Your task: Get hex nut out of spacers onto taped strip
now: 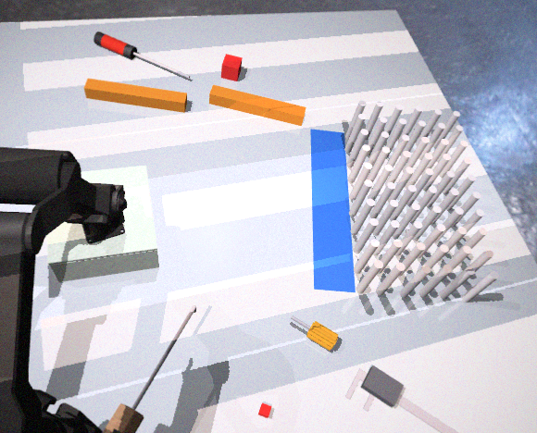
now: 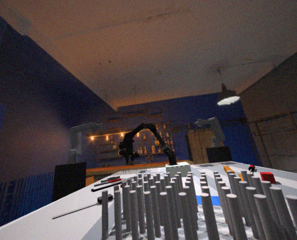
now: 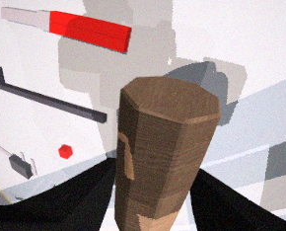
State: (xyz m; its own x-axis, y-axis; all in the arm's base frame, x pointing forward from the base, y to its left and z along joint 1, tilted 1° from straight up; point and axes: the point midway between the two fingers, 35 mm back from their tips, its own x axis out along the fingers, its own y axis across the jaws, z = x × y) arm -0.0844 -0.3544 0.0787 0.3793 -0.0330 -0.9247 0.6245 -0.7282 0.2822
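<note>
My gripper tip is 8 cm short of the wooden-handled tool and 7 cm to the right of it. Also, from my gripper tip: yellow-handled tool (36 cm ahead, 5 cm to the left, 10 cm below); then blue taped strip (52 cm ahead, 30 cm to the left, 12 cm below); then small red cube (22 cm ahead, 3 cm to the right, 11 cm below).
</note>
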